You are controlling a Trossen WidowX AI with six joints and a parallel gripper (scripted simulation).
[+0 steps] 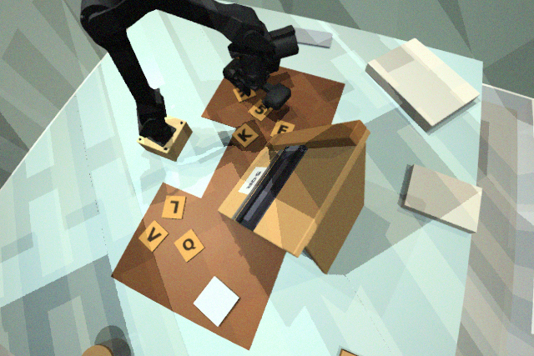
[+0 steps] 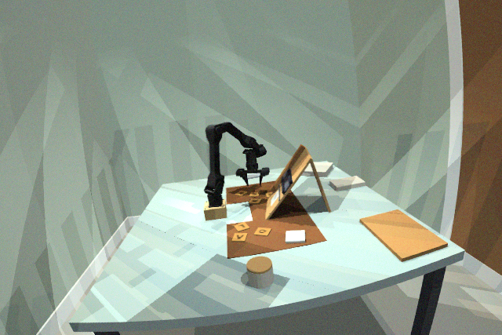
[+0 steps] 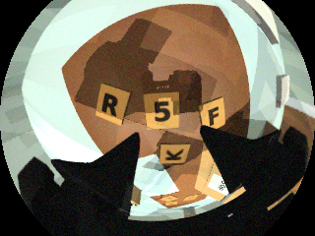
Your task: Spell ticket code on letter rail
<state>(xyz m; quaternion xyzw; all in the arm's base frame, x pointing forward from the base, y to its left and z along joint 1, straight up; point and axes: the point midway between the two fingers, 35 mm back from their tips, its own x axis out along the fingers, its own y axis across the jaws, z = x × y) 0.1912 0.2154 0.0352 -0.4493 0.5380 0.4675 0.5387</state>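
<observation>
Right now the s tile is 6 cm below my gripper tip and 1 cm to the left of it. Round my gripper tip: r tile: 8 cm behind, 6 cm below, 4 cm to the left; brown mat: 19 cm to the right, 6 cm below, 1 cm ahead; k tile: 9 cm to the right, 6 cm below.
</observation>
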